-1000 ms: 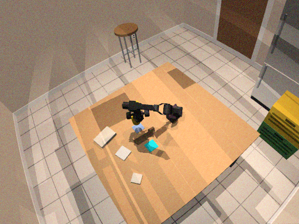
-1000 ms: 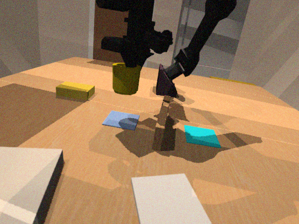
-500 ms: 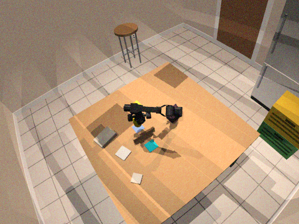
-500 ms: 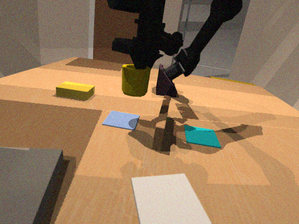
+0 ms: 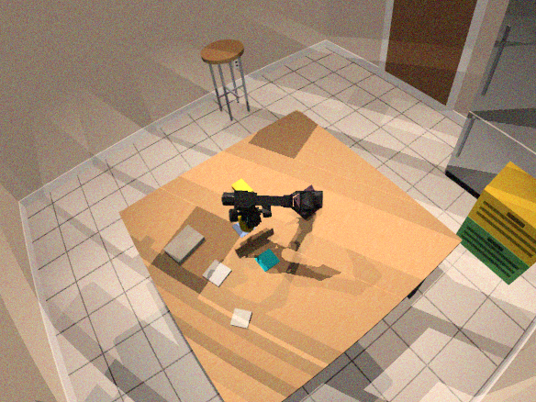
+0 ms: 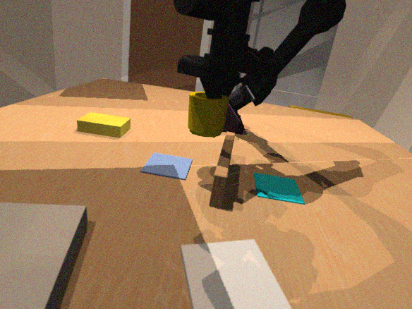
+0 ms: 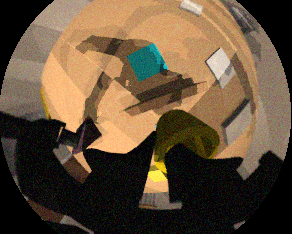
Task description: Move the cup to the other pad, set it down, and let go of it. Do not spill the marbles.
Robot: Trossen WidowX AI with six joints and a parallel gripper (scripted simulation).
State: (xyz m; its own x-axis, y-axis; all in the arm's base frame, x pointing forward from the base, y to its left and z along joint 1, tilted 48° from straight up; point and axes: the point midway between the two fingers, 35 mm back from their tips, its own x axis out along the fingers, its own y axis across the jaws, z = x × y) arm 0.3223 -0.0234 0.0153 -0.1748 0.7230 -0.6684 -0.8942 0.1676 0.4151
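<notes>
My gripper tip is 14 cm to the right of the cyan pad, 13 cm above it and 2 cm short of it. The rest, counted from my gripper tip: cup 2 cm ahead, 1 cm to the right; pale blue pad 13 cm below, 8 cm to the right, 3 cm ahead.
</notes>
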